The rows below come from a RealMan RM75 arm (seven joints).
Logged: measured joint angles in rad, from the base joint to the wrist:
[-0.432, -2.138, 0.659, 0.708, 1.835, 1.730, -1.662]
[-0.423, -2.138, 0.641, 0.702, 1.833, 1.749, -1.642]
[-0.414, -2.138, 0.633, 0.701, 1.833, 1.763, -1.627]
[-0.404, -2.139, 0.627, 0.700, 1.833, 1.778, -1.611]
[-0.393, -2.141, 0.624, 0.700, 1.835, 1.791, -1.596]
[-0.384, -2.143, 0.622, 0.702, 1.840, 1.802, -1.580]
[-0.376, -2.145, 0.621, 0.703, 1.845, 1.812, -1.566]
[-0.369, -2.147, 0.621, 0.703, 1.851, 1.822, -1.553]
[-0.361, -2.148, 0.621, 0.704, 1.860, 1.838, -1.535]
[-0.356, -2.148, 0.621, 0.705, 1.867, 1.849, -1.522]
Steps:
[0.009, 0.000, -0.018, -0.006, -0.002, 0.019, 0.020]
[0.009, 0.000, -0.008, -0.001, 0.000, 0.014, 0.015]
[0.010, -0.001, -0.006, -0.001, 0.000, 0.015, 0.016]
[0.011, -0.002, -0.003, 0.000, 0.002, 0.013, 0.015]
[0.009, -0.002, -0.002, 0.002, 0.005, 0.011, 0.016]
[0.008, -0.002, -0.001, 0.001, 0.005, 0.010, 0.014]
[0.007, -0.002, 0.000, 0.000, 0.006, 0.010, 0.013]
[0.008, -0.001, 0.000, 0.001, 0.009, 0.016, 0.018]
[0.005, 0.000, 0.000, 0.001, 0.007, 0.011, 0.013]

